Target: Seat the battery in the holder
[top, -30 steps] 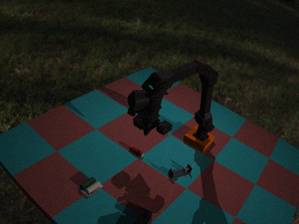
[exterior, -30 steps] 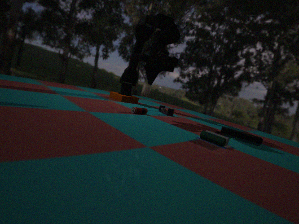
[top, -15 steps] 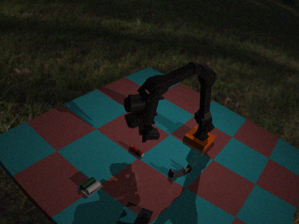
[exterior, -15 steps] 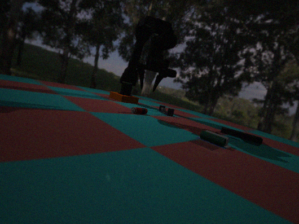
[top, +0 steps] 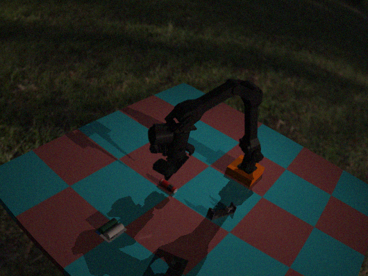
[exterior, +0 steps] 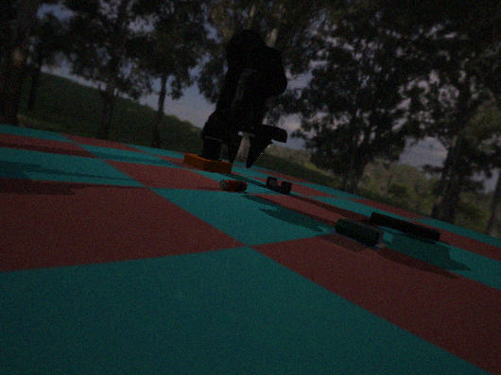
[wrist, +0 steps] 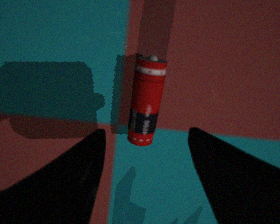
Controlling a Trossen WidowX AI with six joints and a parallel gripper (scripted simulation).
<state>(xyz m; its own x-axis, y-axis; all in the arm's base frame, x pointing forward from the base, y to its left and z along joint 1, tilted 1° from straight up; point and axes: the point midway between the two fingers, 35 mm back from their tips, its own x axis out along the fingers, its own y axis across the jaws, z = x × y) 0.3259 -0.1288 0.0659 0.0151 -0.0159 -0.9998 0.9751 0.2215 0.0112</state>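
The battery lies 5 cm below my gripper tip. The rest, counted from my gripper tip: white block: 31 cm ahead, 4 cm to the left, 5 cm below; dark bar: 29 cm ahead, 29 cm to the left, 4 cm below.
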